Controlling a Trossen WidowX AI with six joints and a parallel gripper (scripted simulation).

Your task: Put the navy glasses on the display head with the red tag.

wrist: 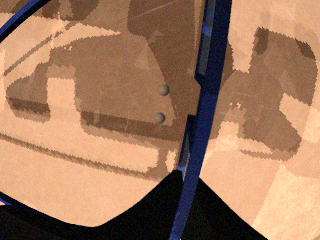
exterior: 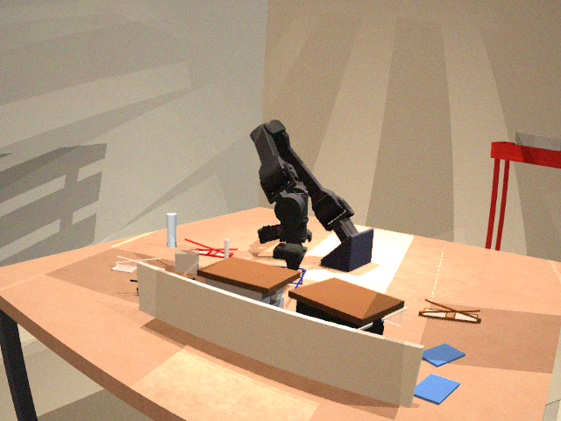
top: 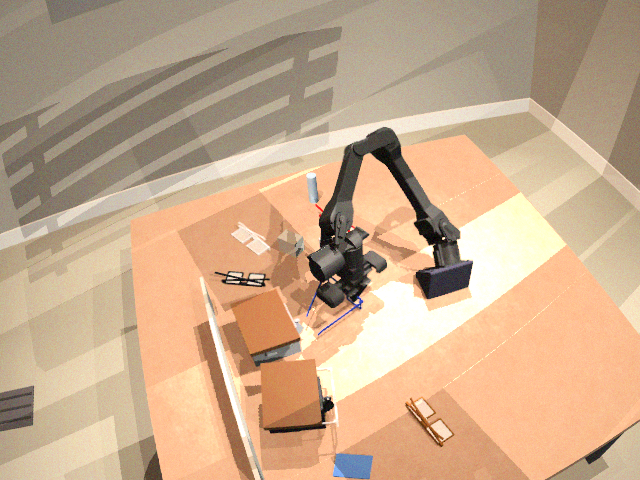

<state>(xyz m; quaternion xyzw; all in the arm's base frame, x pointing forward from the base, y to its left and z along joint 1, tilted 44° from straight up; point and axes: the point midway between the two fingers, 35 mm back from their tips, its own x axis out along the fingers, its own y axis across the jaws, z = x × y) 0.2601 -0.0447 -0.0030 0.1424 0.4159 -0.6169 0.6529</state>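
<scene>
My gripper tip is 20 mm short of the white post and 190 mm to the left of it. The rest, counted from my gripper tip: display head (220 mm ahead, 260 mm to the left, 30 mm above); white cube (80 mm ahead, 260 mm to the right); long white board (360 mm ahead, 150 mm to the left, 30 mm above).
</scene>
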